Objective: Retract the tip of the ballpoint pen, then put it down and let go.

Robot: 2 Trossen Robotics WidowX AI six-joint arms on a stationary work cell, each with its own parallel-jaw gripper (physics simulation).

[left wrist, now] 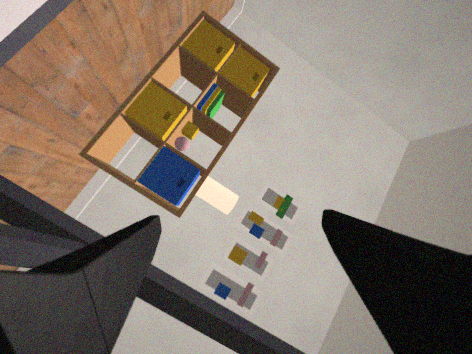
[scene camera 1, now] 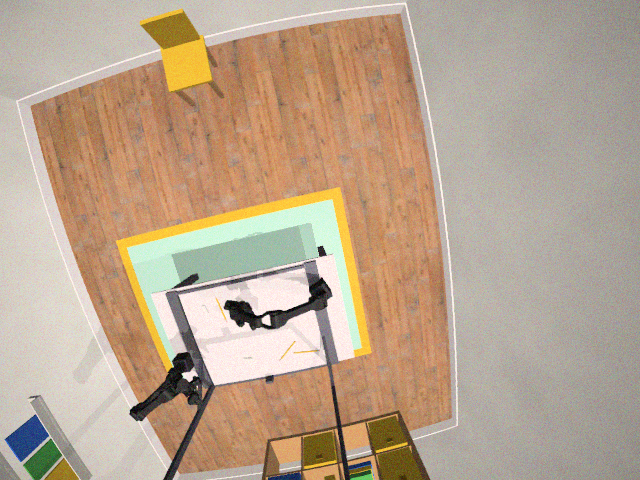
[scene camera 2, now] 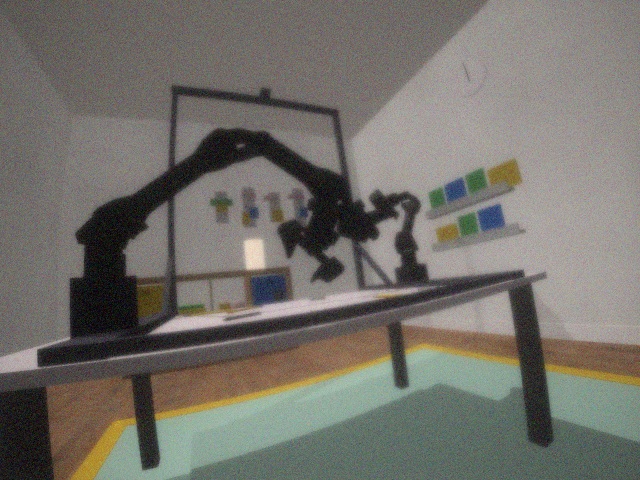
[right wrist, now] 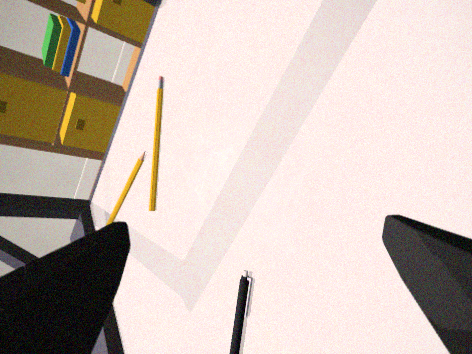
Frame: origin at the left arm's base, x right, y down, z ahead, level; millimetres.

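Seen in the pictures: left gripper, fingertip midpoint: (left wrist: 242,220) (scene camera 1: 202,401); right gripper, fingertip midpoint: (scene camera 2: 300,270) (right wrist: 257,230); left arm's base, link origin: (scene camera 1: 180,366); right arm's base, link origin: (scene camera 1: 321,294).
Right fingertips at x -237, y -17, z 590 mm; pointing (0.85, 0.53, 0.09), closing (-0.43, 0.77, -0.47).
Pixels of each thing's top centre, then the offset from my right fingertips to it. "*": a spot on its surface instead. Level surfaces: height alone.
- black ballpoint pen, top centre: (right wrist: 231,349) (scene camera 2: 243,314) dz +154, dx +30, dy +96 mm
- dark slender shape, surface spot: (scene camera 2: 242,315) * dz +156, dx +26, dy +98 mm
- yellow pencil, top centre: (scene camera 1: 220,309) dz -233, dx -85, dy +96 mm
- table, surface height: dy +105 mm
The black ballpoint pen (right wrist: 240,315) lies on the white table, with its silver clip and button end showing; its other end is cut off by the bottom of the right wrist view. A dark slender shape (scene camera 2: 242,315) on the table in scene camera 2 may be it. It cannot be made out in scene camera 1. My right gripper (scene camera 1: 235,312) (scene camera 2: 301,268) (right wrist: 257,230) is open and empty above the table, the pen showing low between its fingers in the wrist view. My left gripper (scene camera 1: 193,391) (left wrist: 242,220) is open and empty, beyond the table's left edge, facing the shelf and wall.
Two yellow pencils (right wrist: 156,145) (right wrist: 127,187) lie past the pen's button end. Another yellow pencil (scene camera 1: 221,310) lies near the right gripper in scene camera 1. Dark frame rails (scene camera 1: 186,330) (scene camera 1: 323,330) edge the table (scene camera 1: 232,369). A shelf unit (left wrist: 135,181) stands on the floor beyond it.
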